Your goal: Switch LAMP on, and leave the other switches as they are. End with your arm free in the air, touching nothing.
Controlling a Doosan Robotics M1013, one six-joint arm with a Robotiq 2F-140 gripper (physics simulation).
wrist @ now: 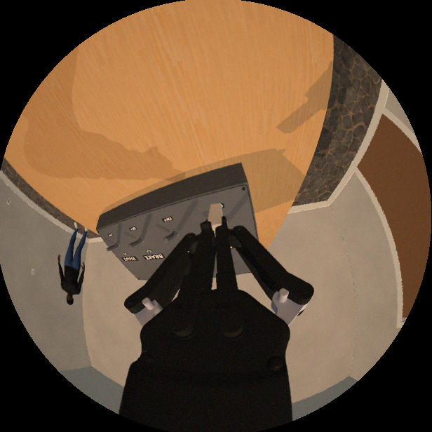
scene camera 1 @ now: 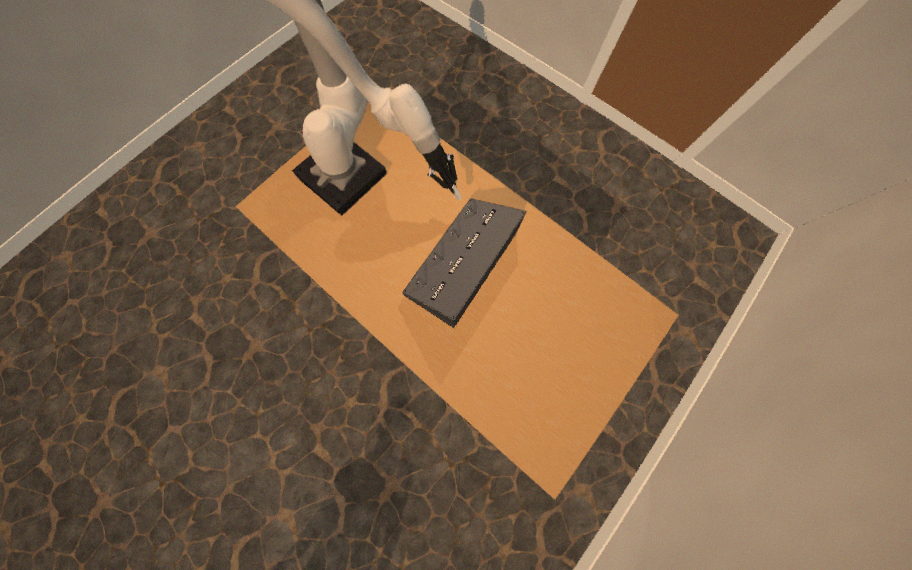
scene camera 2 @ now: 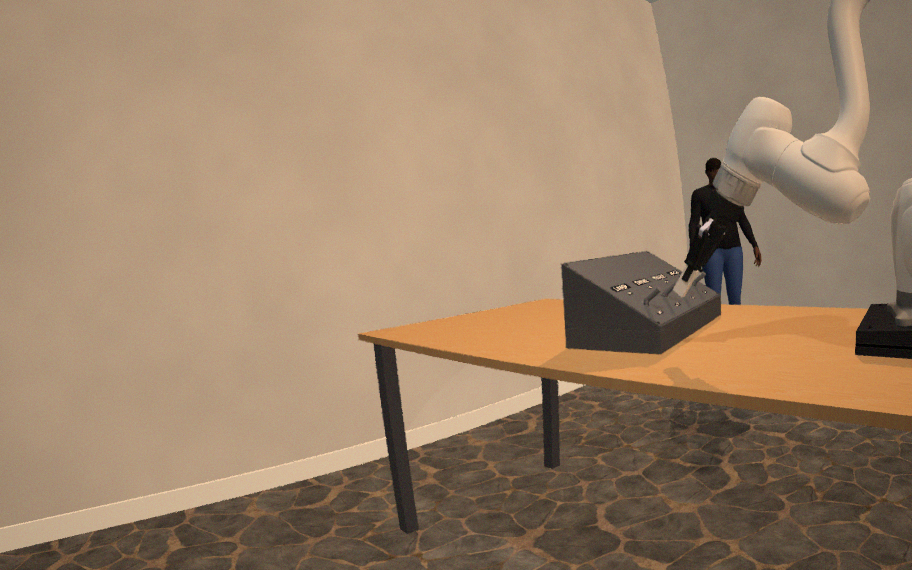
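Seen in the pictures: gripper, fingertip midpoint: point(scene camera 1: 458, 198) point(scene camera 2: 678, 293); arm's base, origin of the base link: point(scene camera 1: 338, 167).
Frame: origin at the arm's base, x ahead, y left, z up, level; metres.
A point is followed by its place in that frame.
A dark grey sloped switch box point(scene camera 1: 480, 268) {x 0.783, y -0.132, z 0.122 m} point(scene camera 2: 608, 322) {x 0.706, y 0.158, z 0.006 m} point(wrist: 150, 200) stands on the table, with four levers in a row. The LAMP label point(scene camera 1: 488, 216) {x 0.700, y 0.091, z 0.071 m} point(scene camera 2: 620, 287) {x 0.704, y 0.089, z 0.073 m} marks one end. The LAMP lever point(scene camera 1: 469, 211) {x 0.621, y 0.086, z 0.061 m} point(scene camera 2: 651, 297) {x 0.624, y 0.097, z 0.052 m} is beside it; in the wrist view the fingers hide both. The DRIVE lever point(wrist: 171, 235), BRAKE lever point(wrist: 136, 242) and VAULT lever point(wrist: 113, 246) show in the wrist view. My gripper point(scene camera 1: 457, 192) {x 0.555, y 0.106, z 0.062 m} point(scene camera 2: 681, 287) {x 0.555, y 0.106, z 0.062 m} point(wrist: 216, 211) is shut and empty, its tips by the low edge at the LAMP end. Contact with the lever cannot be told.
The box stands on the wooden table point(scene camera 1: 571, 369) {x 1.278, y -0.251, z -0.059 m} point(scene camera 2: 470, 329) {x 1.249, y -0.004, z -0.059 m} point(wrist: 175, 75). The arm's black base plate point(scene camera 1: 343, 194) {x 0.097, y -0.099, z -0.003 m} point(scene camera 2: 882, 329) {x 0.119, y 0.107, z -0.010 m} is at the table's other end. A person point(scene camera 2: 731, 262) point(wrist: 71, 267) stands beyond the table. Walls and a brown door point(scene camera 1: 692, 67) point(wrist: 395, 170) are around.
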